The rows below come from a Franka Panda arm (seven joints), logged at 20 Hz.
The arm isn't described. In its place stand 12 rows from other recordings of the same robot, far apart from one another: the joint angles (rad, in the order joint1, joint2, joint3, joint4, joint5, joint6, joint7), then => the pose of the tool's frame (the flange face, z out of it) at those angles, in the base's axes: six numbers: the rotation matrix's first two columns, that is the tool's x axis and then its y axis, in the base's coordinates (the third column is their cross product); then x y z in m.
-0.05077 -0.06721 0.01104 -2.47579 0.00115 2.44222 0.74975 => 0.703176 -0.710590 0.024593 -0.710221 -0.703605 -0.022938 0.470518 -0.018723 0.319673
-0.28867 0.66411 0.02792 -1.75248 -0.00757 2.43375 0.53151 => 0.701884 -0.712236 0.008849 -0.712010 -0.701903 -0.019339 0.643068 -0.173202 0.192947
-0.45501 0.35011 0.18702 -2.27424 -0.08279 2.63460 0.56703 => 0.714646 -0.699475 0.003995 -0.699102 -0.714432 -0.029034 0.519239 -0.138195 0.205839
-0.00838 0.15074 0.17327 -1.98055 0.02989 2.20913 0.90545 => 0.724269 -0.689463 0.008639 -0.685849 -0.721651 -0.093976 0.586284 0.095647 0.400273
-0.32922 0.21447 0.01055 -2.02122 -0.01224 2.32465 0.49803 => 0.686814 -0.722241 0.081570 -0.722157 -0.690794 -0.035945 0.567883 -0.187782 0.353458
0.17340 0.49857 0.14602 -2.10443 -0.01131 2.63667 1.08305 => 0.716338 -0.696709 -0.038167 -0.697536 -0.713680 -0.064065 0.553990 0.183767 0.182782
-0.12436 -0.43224 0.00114 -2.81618 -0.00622 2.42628 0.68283 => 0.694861 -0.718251 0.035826 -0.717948 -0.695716 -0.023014 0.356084 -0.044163 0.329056
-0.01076 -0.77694 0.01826 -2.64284 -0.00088 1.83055 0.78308 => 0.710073 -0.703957 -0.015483 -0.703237 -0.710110 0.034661 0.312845 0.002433 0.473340
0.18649 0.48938 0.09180 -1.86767 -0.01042 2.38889 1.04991 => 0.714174 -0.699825 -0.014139 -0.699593 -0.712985 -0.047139 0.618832 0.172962 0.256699
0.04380 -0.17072 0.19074 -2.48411 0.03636 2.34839 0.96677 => 0.724794 -0.688584 0.022937 -0.688182 -0.725156 -0.023563 0.445531 0.106426 0.354273
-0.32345 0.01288 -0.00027 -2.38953 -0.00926 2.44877 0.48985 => 0.691048 -0.721480 0.043811 -0.721583 -0.692136 -0.016286 0.473166 -0.158764 0.316900
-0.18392 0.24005 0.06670 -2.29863 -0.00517 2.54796 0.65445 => 0.718340 -0.695692 -0.000042 -0.695601 -0.718245 -0.016243 0.526415 -0.061535 0.244915
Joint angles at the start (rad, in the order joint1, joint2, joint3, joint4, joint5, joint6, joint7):
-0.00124, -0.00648, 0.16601, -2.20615, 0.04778, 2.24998, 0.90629
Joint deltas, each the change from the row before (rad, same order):
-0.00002, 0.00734, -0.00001, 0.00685, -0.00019, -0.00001, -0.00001
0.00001, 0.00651, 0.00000, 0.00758, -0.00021, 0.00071, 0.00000
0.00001, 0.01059, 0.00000, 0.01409, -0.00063, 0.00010, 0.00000
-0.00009, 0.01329, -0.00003, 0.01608, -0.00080, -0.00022, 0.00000
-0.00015, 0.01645, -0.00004, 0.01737, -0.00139, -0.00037, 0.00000
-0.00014, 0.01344, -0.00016, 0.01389, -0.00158, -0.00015, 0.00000
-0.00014, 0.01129, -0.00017, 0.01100, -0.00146, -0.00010, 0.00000
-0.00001, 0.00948, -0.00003, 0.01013, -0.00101, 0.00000, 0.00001
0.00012, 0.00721, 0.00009, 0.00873, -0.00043, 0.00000, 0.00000
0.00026, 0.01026, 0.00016, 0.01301, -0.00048, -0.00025, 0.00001
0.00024, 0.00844, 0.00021, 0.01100, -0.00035, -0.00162, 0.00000
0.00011, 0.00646, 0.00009, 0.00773, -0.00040, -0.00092, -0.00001
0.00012, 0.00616, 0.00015, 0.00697, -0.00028, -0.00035, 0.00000
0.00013, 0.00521, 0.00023, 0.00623, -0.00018, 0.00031, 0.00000
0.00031, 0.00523, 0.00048, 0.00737, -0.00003, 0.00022, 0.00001
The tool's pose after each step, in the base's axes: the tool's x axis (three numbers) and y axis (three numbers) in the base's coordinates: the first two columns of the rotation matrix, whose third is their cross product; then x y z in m. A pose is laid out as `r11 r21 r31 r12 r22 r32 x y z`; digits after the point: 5 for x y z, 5 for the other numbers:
0.71755 -0.69651 -0.00003 -0.69514 -0.71614 -0.06255 0.52754 0.08904 0.38713
0.71762 -0.69643 0.00036 -0.69496 -0.71614 -0.06458 0.52992 0.08937 0.38719
0.71786 -0.69619 0.00159 -0.69448 -0.71626 -0.06832 0.53413 0.08995 0.38795
0.71806 -0.69598 0.00198 -0.69410 -0.71632 -0.07145 0.53896 0.09051 0.38810
0.71842 -0.69561 0.00117 -0.69369 -0.71656 -0.07302 0.54427 0.09105 0.38705
0.71877 -0.69525 0.00072 -0.69331 -0.71683 -0.07396 0.54855 0.09137 0.38600
0.71906 -0.69495 0.00005 -0.69303 -0.71708 -0.07417 0.55197 0.09156 0.38478
0.71934 -0.69466 -0.00007 -0.69269 -0.71730 -0.07523 0.55505 0.09188 0.38414
0.71958 -0.69441 0.00022 -0.69234 -0.71745 -0.07703 0.55762 0.09229 0.38410
0.71992 -0.69406 0.00074 -0.69179 -0.71766 -0.07993 0.56138 0.09296 0.38427
0.72029 -0.69367 0.00045 -0.69134 -0.71793 -0.08147 0.56439 0.09356 0.38438
0.72053 -0.69342 0.00010 -0.69106 -0.71810 -0.08228 0.56656 0.09390 0.38417
0.72075 -0.69320 -0.00022 -0.69081 -0.71824 -0.08320 0.56856 0.09427 0.38383
0.72097 -0.69297 0.00004 -0.69047 -0.71838 -0.08476 0.57039 0.09467 0.38374
0.72140 -0.69252 0.00078 -0.68983 -0.71870 -0.08724 0.57245 0.09535 0.38415

